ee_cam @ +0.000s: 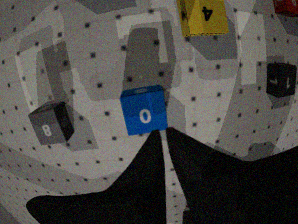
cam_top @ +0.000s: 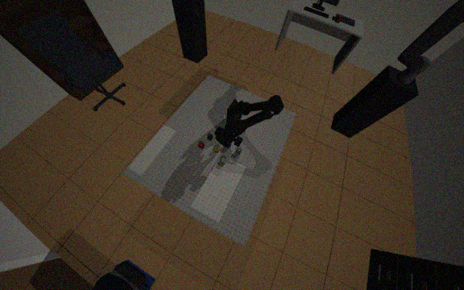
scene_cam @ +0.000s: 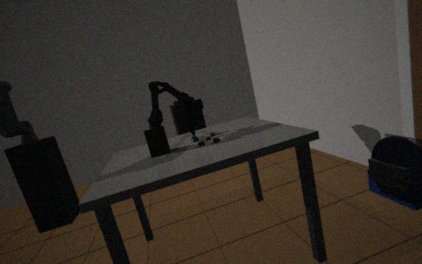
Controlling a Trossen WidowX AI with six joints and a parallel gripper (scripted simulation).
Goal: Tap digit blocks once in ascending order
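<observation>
The blue block lies 1 cm ahead of my gripper tip, 1 cm to the left of it and 3 cm below it. Also, from my gripper tip: grey block (10 cm to the left, 3 cm below); then pale block (13 cm ahead, 4 cm to the left, 3 cm below); then yellow block (8 cm ahead, 4 cm to the right, 3 cm below).
</observation>
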